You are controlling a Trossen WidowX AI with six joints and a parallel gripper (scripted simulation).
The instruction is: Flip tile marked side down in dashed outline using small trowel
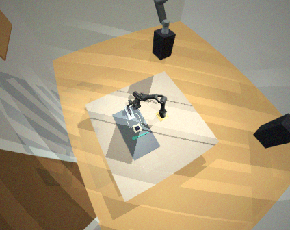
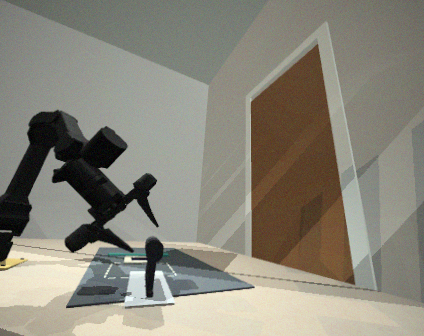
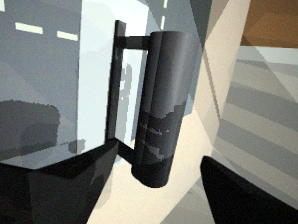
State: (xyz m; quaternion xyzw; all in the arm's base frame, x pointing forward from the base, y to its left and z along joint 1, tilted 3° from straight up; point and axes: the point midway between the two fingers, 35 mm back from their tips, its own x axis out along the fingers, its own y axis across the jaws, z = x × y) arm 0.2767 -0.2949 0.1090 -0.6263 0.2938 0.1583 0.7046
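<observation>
My gripper tip is 350 mm to the right of the green trowel, 100 mm short of it and 90 mm above it. The rest, counted from my gripper tip: tile: 260 mm to the left, 80 mm below, 60 mm ahead; grey mat: 260 mm to the left, 110 mm below, 90 mm ahead.
</observation>
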